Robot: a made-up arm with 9 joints.
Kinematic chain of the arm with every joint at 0, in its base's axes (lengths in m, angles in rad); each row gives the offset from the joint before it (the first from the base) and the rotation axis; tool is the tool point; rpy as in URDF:
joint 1: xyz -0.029 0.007 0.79 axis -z
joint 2: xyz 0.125 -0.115 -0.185 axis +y
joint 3: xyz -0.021 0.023 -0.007 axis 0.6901 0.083 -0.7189
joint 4: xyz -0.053 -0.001 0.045 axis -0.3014 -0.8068 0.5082
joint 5: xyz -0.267 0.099 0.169 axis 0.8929 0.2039 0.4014
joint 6: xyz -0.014 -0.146 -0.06 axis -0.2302 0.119 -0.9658
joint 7: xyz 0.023 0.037 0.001 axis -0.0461 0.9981 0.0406
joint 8: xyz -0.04 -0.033 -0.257 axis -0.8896 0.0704 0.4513
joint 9: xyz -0.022 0 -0.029 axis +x
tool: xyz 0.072 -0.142 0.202 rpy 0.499 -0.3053 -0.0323
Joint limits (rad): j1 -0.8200..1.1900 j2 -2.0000..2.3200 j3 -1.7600..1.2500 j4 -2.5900..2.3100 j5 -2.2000..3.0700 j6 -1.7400..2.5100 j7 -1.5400..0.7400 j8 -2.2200..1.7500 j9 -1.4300..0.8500
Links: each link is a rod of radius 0.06 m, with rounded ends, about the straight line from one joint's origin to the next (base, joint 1, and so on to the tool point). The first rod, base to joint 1, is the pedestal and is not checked.
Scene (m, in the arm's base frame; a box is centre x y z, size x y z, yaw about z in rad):
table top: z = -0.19
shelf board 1: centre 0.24 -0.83 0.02 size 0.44 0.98 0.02 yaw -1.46
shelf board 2: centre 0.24 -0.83 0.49 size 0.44 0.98 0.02 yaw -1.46
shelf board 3: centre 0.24 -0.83 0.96 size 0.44 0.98 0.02 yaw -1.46
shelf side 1: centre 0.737 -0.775 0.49 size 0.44 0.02 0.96 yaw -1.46
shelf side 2: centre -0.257 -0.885 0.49 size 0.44 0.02 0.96 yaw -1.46
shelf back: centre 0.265 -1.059 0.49 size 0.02 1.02 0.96 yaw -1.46
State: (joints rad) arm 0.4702 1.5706 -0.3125 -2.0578 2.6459 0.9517 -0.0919 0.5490 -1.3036
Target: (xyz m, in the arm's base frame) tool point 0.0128 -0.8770 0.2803
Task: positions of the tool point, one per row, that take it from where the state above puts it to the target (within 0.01 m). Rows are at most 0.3 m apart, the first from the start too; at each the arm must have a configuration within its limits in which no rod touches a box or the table.
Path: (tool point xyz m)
1: 0.3164 -0.4902 0.1174
2: 0.2021 -0.7096 0.1761
3: 0.0129 -0.8770 0.2803

